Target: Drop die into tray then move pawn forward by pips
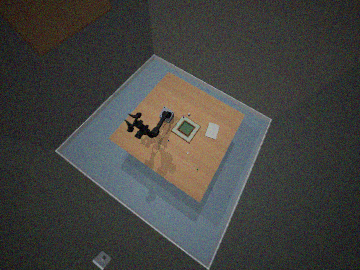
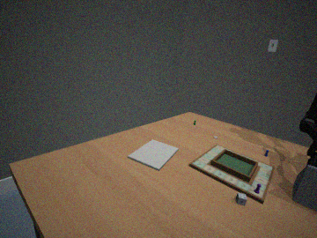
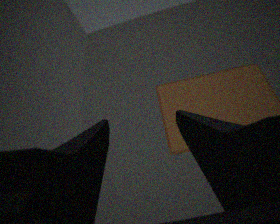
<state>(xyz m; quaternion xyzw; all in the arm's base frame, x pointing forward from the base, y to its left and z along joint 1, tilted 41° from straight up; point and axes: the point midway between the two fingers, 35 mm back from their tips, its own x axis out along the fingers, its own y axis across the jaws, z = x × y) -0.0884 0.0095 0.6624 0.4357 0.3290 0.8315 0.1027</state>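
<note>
Now: gripper tip 62 cm above the white die, 60 cm to the right of it and 38 cm short of it. The rest, counted from my gripper tip: blue pawn 61 cm below, 31 cm ahead, 15 cm to the left; green dice tray 62 cm below, 43 cm ahead, 40 cm to the left; purple pawn 60 cm below, 52 cm to the left, 34 cm ahead.
</note>
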